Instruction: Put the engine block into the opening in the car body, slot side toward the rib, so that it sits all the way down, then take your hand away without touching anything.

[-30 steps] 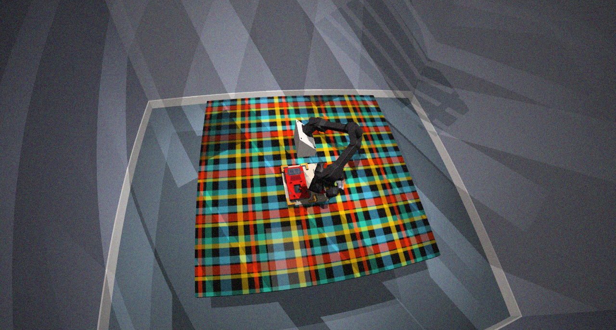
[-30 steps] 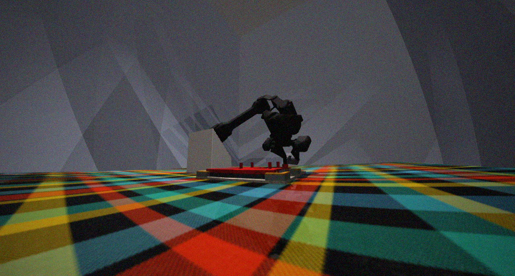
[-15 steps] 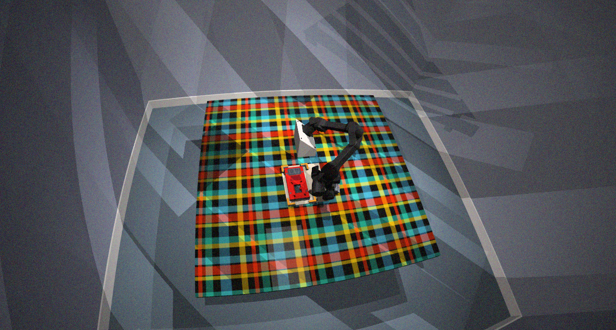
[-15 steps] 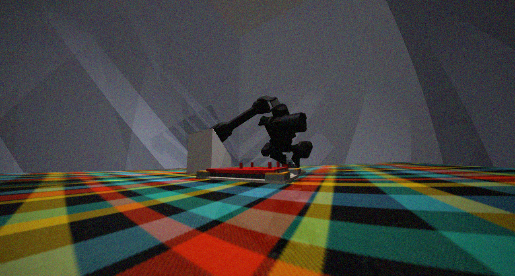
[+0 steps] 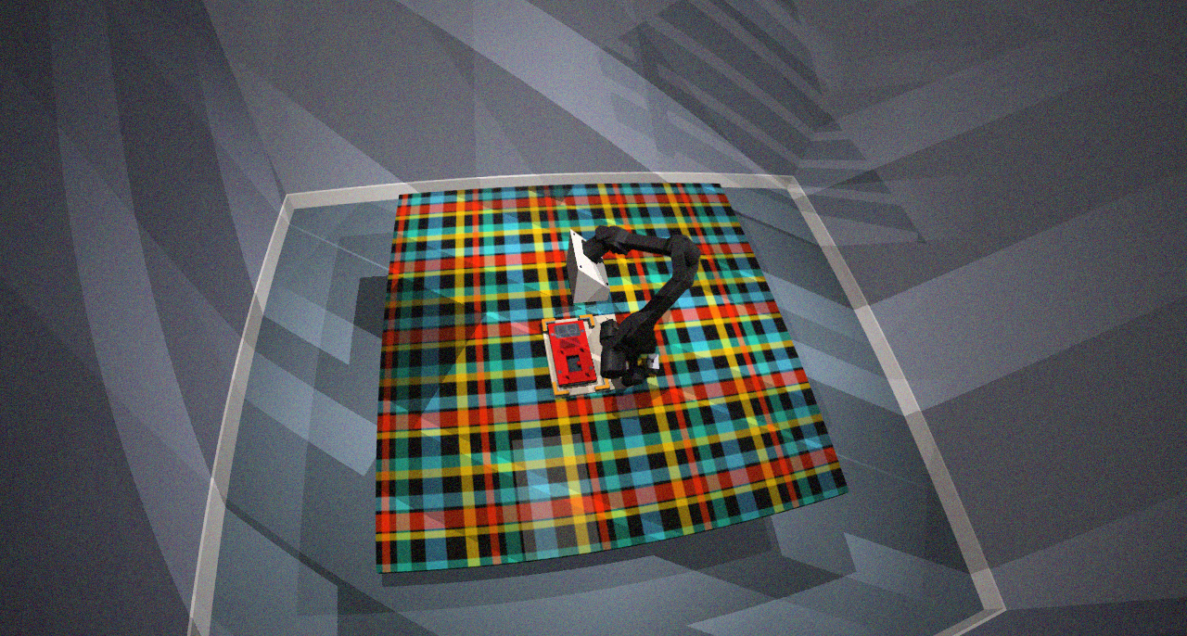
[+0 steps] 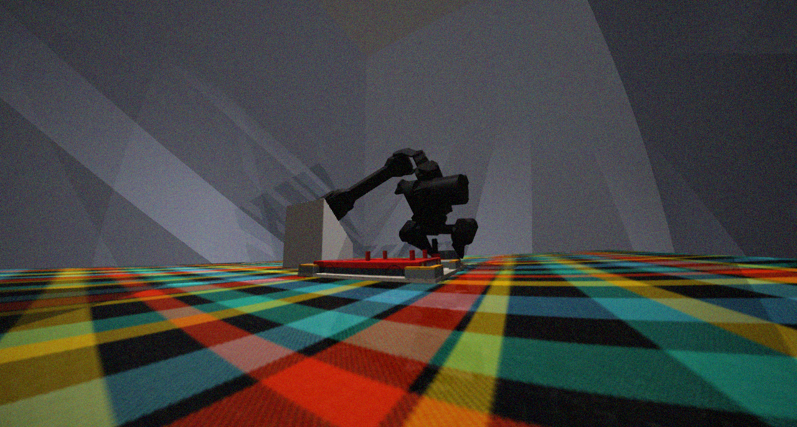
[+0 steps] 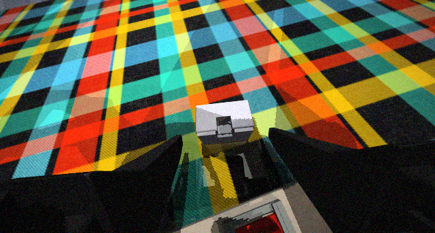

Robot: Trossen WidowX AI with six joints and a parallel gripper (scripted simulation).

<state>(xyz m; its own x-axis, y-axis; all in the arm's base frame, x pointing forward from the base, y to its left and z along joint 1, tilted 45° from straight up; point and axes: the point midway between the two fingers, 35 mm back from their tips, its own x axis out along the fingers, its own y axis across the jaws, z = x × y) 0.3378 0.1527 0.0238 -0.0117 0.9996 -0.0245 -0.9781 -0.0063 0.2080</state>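
Right now the engine block is right at my gripper tip.
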